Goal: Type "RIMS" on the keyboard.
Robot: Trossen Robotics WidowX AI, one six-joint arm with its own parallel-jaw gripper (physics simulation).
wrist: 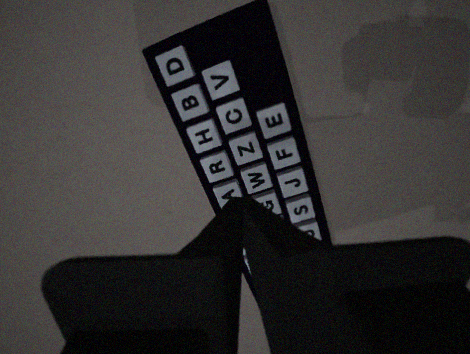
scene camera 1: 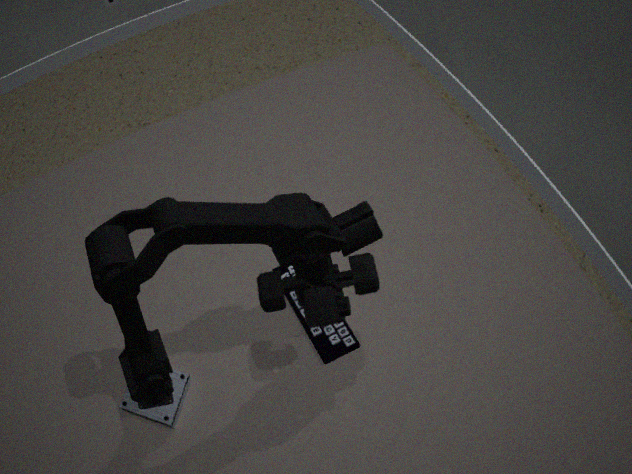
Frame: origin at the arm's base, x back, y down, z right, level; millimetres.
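Seen in the pictures: gripper, fingertip midpoint: (wrist: 240,206); arm's base, origin of the base link: (scene camera 1: 153,390).
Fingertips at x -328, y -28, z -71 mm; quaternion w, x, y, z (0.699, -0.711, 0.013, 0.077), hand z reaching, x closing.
Note:
Offsets run from my fingertips to a thing's top centre. Level surfaces: height alone.
The keyboard @(dx +12, dy +40, dz -20 mm) (scene camera 1: 334,352) (wrist: 240,40) is a black slab with white letter keys, lying slantwise under the gripper. My gripper (scene camera 1: 326,301) (wrist: 240,206) is shut and empty. In the wrist view its tips overlap the lower edge of the A key @(dx -10, dy +40, dz -15 mm) (wrist: 226,193) and the left part of the G key @(dx +13, dy +40, dz -25 mm) (wrist: 268,205). The R key @(dx -14, dy +40, dz +5 mm) (wrist: 216,167) shows just above the tips, and the S key @(dx +35, dy +40, dz -31 mm) (wrist: 300,209) to their right. The I and M keys are hidden behind the fingers. I cannot tell whether the tips touch a key. The arm covers much of the keyboard in the scene view.
The arm's grey base plate (scene camera 1: 178,392) stands at the lower left of the scene view. The pale table top @(dy +56 mm) (scene camera 1: 459,306) surrounds the keyboard and carries the arm's shadows. A speckled tan strip (scene camera 1: 204,61) runs along the far side, with a white line beyond it.

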